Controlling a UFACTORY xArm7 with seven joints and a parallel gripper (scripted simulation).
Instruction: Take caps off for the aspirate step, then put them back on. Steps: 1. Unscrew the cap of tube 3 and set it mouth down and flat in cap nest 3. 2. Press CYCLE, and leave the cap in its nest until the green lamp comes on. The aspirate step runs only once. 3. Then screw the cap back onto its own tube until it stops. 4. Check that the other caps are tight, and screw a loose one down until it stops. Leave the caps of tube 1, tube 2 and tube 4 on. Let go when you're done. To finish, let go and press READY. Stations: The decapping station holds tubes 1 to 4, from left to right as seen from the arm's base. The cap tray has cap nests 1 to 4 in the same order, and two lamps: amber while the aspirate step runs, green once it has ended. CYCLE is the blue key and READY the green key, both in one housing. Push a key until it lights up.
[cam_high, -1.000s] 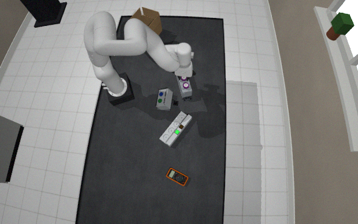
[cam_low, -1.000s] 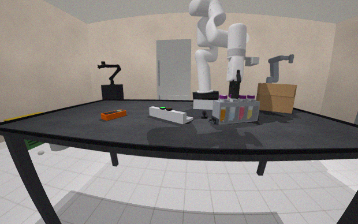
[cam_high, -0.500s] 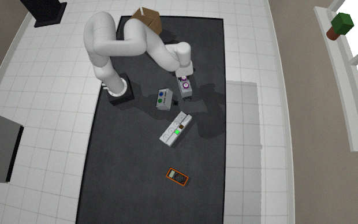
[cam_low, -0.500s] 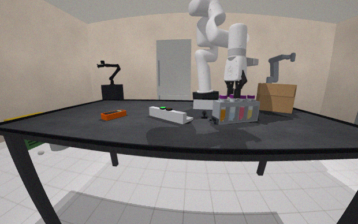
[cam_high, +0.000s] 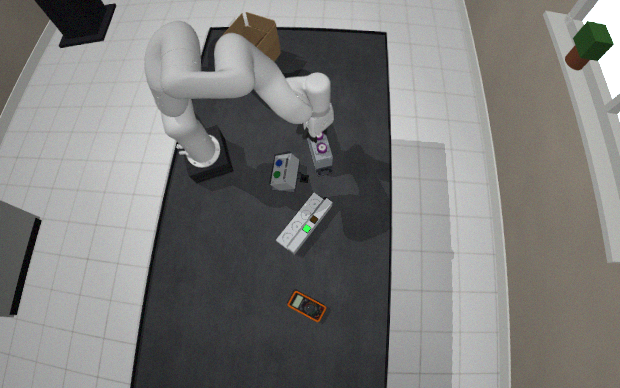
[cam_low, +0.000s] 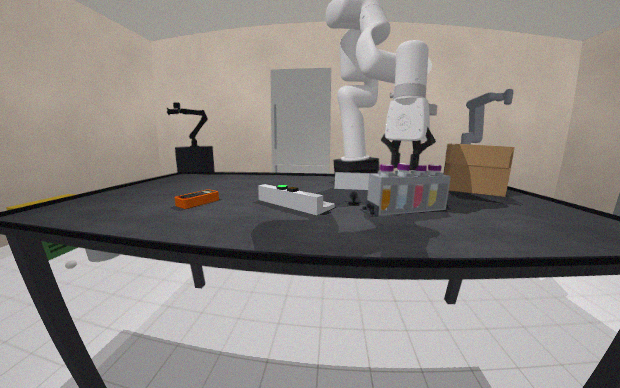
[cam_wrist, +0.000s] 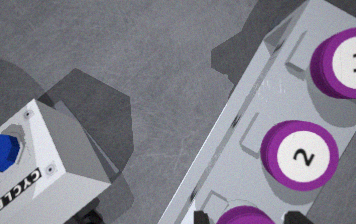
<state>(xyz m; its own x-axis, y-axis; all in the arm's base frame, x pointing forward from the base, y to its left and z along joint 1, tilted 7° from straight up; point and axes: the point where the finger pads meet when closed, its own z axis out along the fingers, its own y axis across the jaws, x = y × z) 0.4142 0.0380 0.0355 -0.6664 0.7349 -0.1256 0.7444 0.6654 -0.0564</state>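
My gripper is now 10 mm above the purple cap. The rest, counted from my hand: blue cycle key: 140 mm behind, 80 mm to the right, 60 mm below; then green ready key: 150 mm behind, 120 mm to the right, 60 mm below; then key housing: 130 mm behind, 100 mm to the right, 80 mm below.
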